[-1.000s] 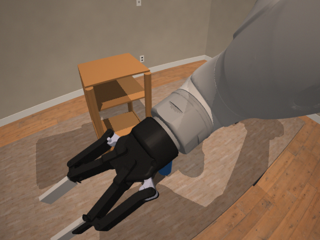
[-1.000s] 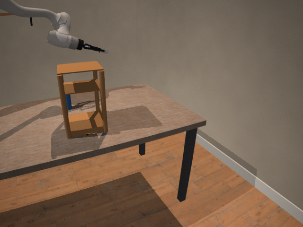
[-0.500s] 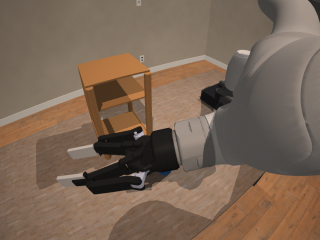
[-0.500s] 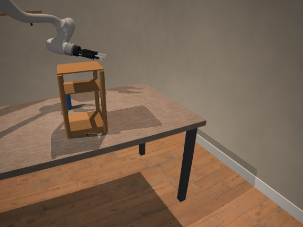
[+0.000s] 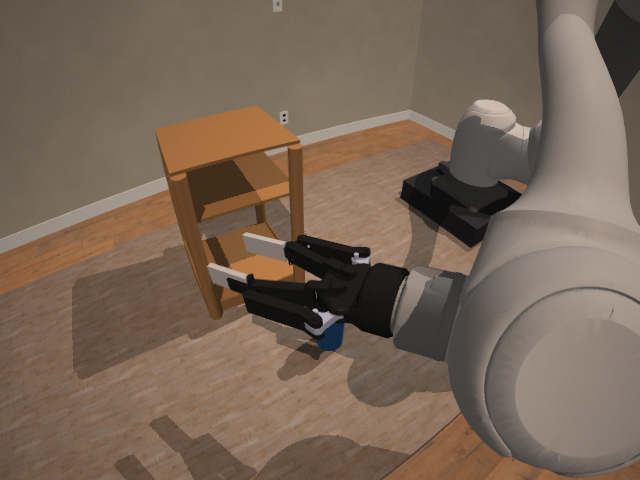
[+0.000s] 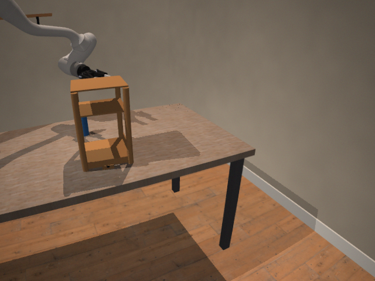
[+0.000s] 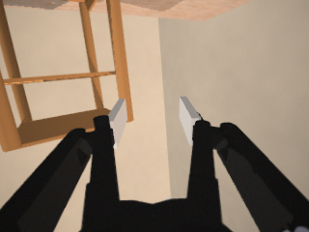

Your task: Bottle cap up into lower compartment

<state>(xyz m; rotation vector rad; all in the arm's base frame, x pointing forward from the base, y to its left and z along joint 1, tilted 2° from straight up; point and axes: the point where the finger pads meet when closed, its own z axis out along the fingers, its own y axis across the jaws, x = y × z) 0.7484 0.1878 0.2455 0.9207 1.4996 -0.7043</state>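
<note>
Now: hand 19 cm above the blue bottle, 14 cm past it and 1 cm to the left of it. Also, from my hand: orange shelving unit (29 cm to the right, 12 cm below, 7 cm behind).
</note>
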